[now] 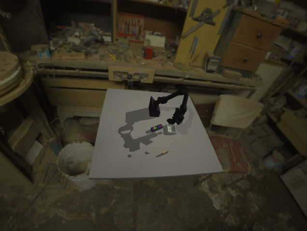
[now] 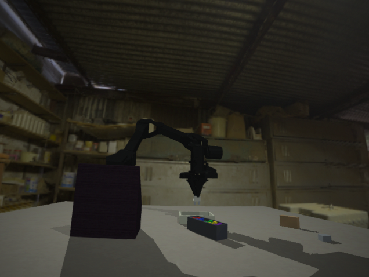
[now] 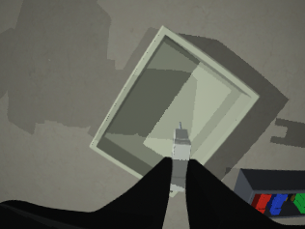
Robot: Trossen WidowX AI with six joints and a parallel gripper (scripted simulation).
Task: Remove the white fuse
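Now: gripper tip 1 cm to the right of the pale tray and 9 cm above it. Round my gripper tip: tan block 33 cm ahead, 10 cm to the right, 8 cm below; then white fuse 1 cm below.
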